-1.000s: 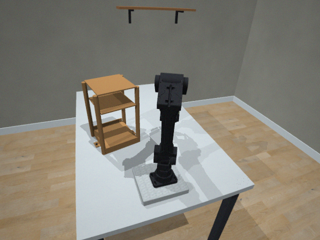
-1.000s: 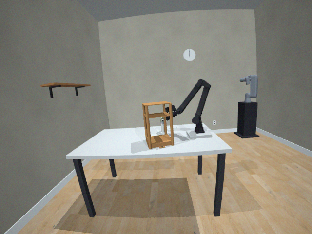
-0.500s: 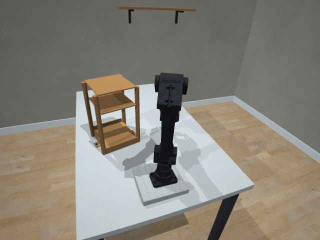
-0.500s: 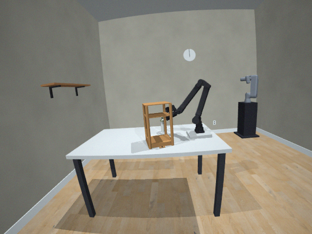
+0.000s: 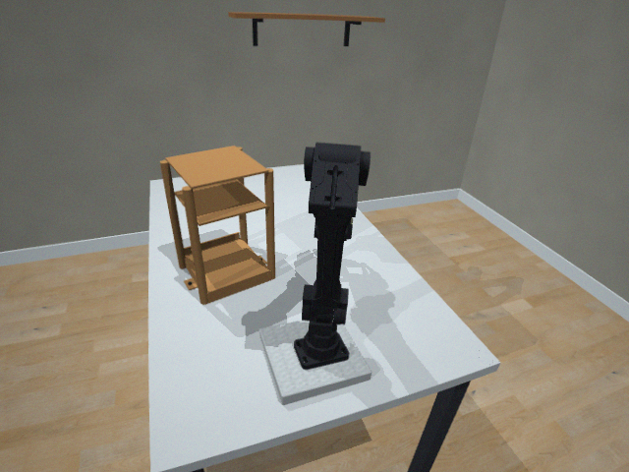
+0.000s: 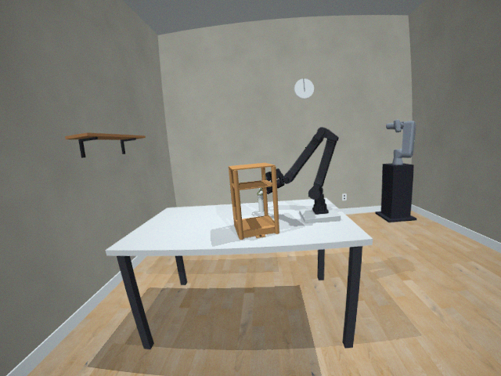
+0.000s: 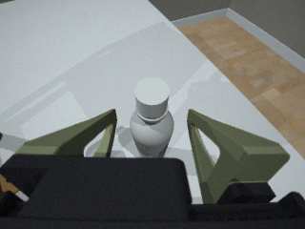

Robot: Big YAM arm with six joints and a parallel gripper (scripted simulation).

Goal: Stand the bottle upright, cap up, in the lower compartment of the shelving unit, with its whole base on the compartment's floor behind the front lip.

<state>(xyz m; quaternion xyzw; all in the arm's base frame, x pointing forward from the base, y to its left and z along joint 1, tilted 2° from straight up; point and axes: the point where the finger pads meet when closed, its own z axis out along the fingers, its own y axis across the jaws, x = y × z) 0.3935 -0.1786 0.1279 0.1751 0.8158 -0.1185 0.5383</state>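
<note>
My hand is 2 cm above the bottle. Also, from my hand: shelving unit (3 cm ahead, 36 cm to the left, 5 cm above).
</note>
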